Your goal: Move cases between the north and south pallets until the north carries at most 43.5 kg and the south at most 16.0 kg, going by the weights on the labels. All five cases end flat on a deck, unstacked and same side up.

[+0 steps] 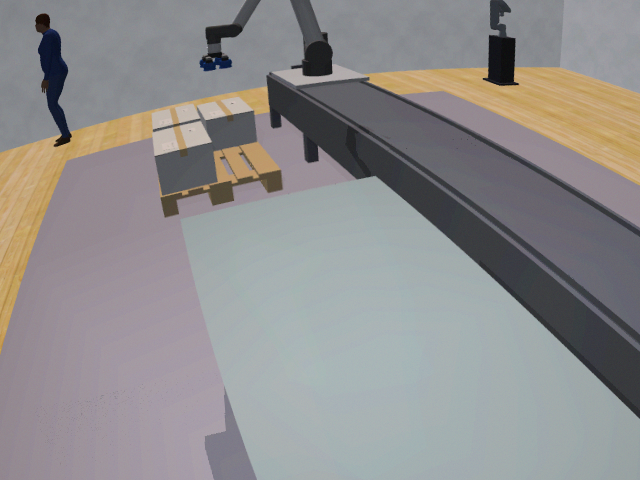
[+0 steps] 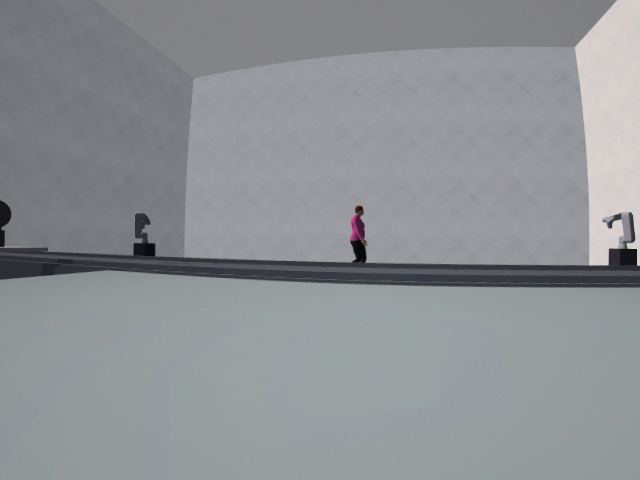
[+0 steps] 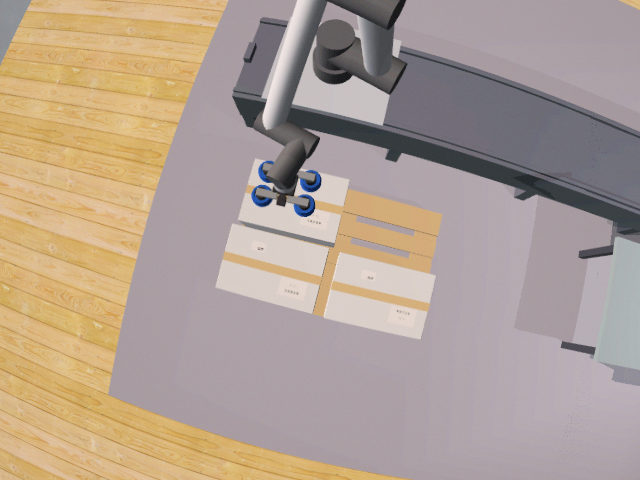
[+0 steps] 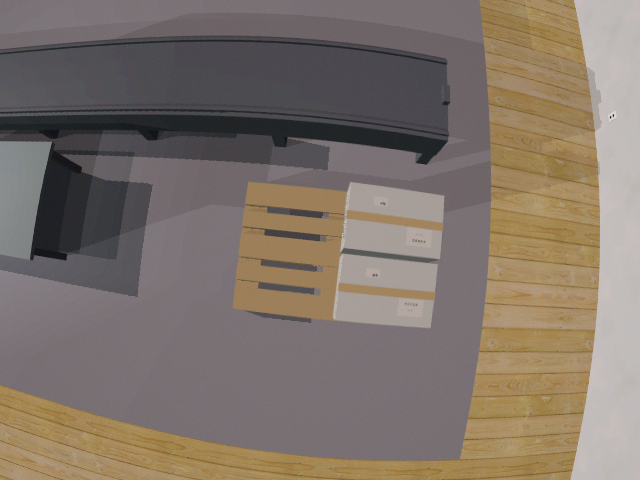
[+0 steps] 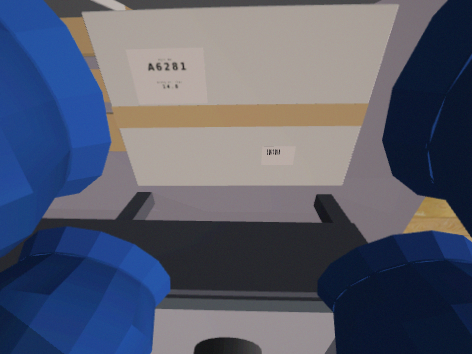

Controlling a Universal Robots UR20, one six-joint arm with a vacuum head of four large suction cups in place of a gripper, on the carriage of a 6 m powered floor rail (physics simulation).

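Places are measured from the arm's base along level axes (x up, y right, z ahead), in millimetres.
Pixels of known places: end effector, tool point: (image 5: 243,215); arm's base, origin of the base link: (image 1: 317,73) (image 5: 228,351).
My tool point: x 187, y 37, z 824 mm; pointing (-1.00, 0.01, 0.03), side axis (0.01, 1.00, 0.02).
Observation:
For each thing: its top centre in the pictures, then the offset to it from my tool point. "pt": a spot on its surface instead. Level surfaces: height alone.
- white taped case, middle of its top: (image 5: 237,116) (image 3: 293,199) (image 1: 223,107) dz -27, dx -353, dy -7 mm
- north pallet, surface spot: (image 3: 395,211) (image 1: 260,156) pt dz -161, dx -613, dy -607 mm
- pale table, its level: dx -227 mm
My gripper (image 1: 215,63) (image 3: 285,188) (image 5: 240,200), four blue suction cups, is open and hangs well above a white taped case (image 1: 227,129) (image 3: 330,192) (image 5: 240,75) without touching it. That case's label reads A6281, with a small weight that looks like 14.8. It sits on the north pallet (image 1: 261,157) (image 3: 395,211), at the rail side. Two more cases share this pallet: one (image 1: 175,117) (image 3: 273,248) beside it and one (image 1: 186,167) (image 3: 379,289) nearer the table. On the south pallet (image 4: 289,248) lie two cases, one (image 4: 392,240) rail-side and one (image 4: 385,307) beyond. Their weights are unreadable.
The long dark rail (image 1: 465,155) (image 3: 491,98) (image 4: 232,77) runs beside both pallets. A pale table (image 1: 361,310) (image 2: 320,387) (image 3: 620,310) (image 4: 20,196) stands between them. A person in blue (image 1: 51,67) stands beyond the north pallet; another in pink (image 2: 357,232) is behind the rail.

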